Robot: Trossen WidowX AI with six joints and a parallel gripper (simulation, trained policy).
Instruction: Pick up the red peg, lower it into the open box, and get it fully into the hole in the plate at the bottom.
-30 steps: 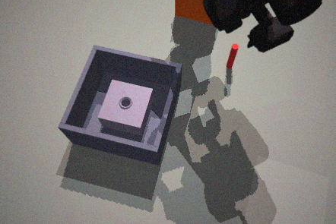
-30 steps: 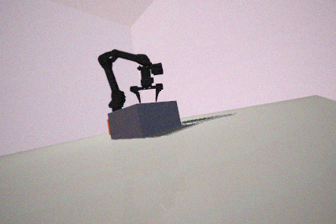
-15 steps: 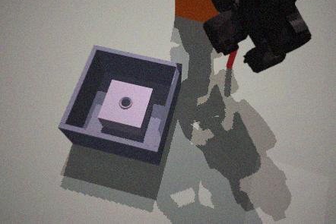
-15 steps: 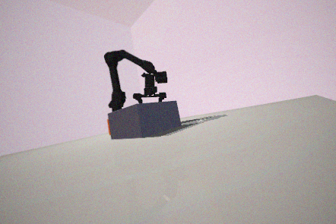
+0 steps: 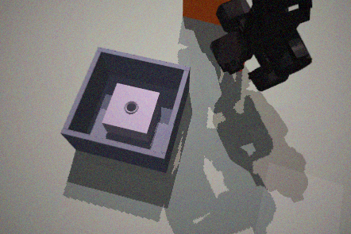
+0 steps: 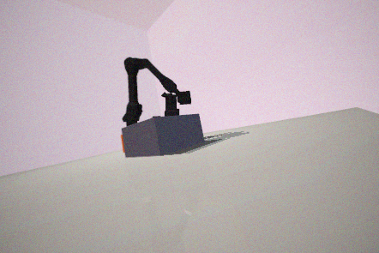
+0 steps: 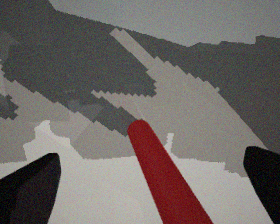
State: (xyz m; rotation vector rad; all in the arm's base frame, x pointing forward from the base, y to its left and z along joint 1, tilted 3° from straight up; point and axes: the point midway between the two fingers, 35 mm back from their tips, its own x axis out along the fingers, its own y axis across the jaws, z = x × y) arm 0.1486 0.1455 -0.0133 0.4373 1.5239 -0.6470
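My gripper tip is now right at the red peg. Also, from my gripper tip: grey box 21 cm ahead, 15 cm to the right, 1 cm below; plate 21 cm ahead, 15 cm to the right, 1 cm above.
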